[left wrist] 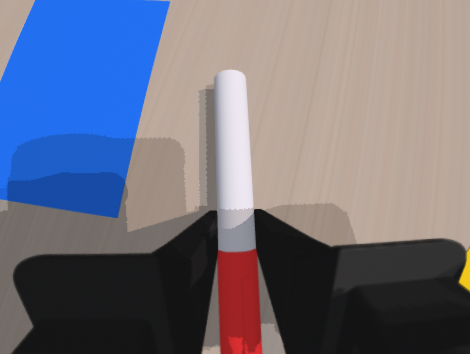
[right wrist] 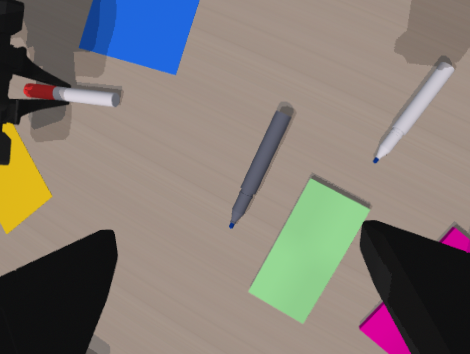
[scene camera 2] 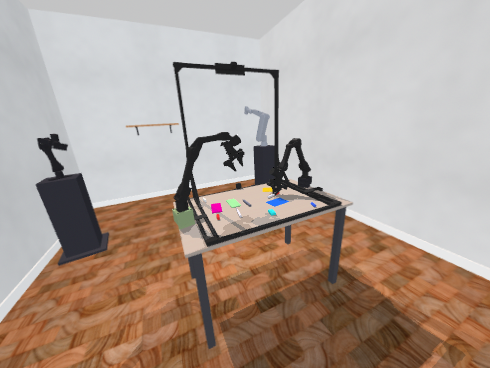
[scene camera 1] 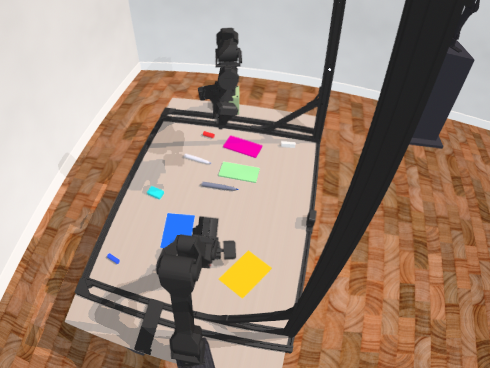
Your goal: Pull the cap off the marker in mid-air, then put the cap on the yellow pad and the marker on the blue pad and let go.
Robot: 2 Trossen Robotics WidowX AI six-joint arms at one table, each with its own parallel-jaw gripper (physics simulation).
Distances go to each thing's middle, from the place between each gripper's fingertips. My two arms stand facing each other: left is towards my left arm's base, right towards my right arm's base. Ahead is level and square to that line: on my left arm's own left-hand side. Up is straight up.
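Scene:
My right hand is 280 mm above the grey marker (right wrist: pixel 280 121) and 40 mm to the right of it. Counting from that same right hand, I find the green pad (right wrist: pixel 323 224) 280 mm below, 40 mm to the right and 70 mm behind, while the blue pad (scene camera 1: pixel 176 224) is 290 mm below, 130 mm ahead and 250 mm to the left. The yellow pad (scene camera 1: pixel 248 270) is 290 mm below my right hand, 120 mm behind it and 400 mm to the left of it.
As for my left hand, it is 70 mm to the left of the blue pad and 120 mm short of it. The grey marker is 10 mm above my left hand, 270 mm to the right of it and 20 mm behind it. Measured from my left hand too, the green pad is 350 mm to the right and 80 mm behind, and the yellow pad 80 mm to the left and 140 mm behind.

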